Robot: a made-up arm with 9 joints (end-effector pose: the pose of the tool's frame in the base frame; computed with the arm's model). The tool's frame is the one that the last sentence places. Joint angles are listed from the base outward.
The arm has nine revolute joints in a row. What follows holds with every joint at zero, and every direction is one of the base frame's. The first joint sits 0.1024 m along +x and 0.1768 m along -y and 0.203 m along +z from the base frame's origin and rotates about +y. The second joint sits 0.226 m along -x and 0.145 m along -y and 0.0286 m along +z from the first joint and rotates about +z. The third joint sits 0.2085 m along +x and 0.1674 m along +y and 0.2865 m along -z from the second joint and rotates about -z. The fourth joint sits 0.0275 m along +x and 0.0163 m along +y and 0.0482 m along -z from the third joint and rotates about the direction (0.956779, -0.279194, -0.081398). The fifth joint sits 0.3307 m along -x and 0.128 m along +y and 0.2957 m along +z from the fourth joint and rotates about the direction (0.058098, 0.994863, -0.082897). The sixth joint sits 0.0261 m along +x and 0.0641 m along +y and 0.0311 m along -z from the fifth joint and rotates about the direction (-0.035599, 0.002, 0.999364). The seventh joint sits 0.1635 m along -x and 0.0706 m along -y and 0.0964 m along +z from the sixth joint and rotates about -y. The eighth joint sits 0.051 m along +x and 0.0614 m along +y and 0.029 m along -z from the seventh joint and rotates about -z. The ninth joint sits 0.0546 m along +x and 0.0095 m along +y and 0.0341 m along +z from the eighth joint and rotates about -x. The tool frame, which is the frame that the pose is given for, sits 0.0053 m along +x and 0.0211 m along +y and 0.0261 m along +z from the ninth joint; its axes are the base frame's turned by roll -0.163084, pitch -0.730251 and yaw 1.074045 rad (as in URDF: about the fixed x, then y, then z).
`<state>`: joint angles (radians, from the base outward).
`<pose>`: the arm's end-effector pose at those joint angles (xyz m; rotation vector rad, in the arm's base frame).
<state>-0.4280 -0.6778 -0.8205 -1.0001 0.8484 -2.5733 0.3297 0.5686 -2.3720</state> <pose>0.0563 0.1012 -0.1384 1.8252 1.8386 -1.3040</pose>
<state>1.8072 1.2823 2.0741 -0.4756 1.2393 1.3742 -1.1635 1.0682 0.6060</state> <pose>0.1175 0.2736 0.6070 -1.5252 -2.3143 -0.1264</pose>
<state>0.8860 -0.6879 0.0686 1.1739 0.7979 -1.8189 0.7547 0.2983 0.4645</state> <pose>-0.0374 -0.2570 0.4309 -0.6350 1.1956 -1.0465</pose>
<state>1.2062 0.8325 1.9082 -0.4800 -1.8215 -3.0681 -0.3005 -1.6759 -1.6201</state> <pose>0.0944 0.4256 0.3003 0.6759 -2.3061 0.7767</pose>
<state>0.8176 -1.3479 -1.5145 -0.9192 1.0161 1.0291 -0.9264 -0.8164 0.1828</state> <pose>-0.1975 -0.1289 0.3876 2.1478 2.0767 0.0070</pose>
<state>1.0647 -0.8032 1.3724 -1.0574 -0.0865 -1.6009 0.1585 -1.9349 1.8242</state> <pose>0.0931 -0.4556 -0.4830 0.3868 2.9173 0.6133</pose>
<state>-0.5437 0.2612 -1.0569 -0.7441 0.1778 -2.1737 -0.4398 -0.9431 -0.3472</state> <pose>-0.2581 -0.1408 -0.1903 0.0481 -1.5334 1.2195</pose>
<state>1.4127 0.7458 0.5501 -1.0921 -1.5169 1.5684 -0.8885 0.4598 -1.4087</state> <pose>-0.1180 0.3083 0.6845 1.3467 0.9123 1.9479</pose>
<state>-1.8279 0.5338 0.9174 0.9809 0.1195 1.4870 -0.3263 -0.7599 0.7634</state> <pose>0.3454 -0.0340 -0.3334 2.0187 0.7941 -1.0245</pose>
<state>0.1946 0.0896 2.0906 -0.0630 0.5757 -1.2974 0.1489 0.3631 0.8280</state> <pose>0.4071 -0.0415 0.1917 -0.0464 1.3186 -2.1890</pose>
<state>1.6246 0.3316 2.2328 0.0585 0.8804 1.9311 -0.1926 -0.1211 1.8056</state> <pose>0.0884 0.1246 0.0804 0.3231 0.9291 1.5097</pose>
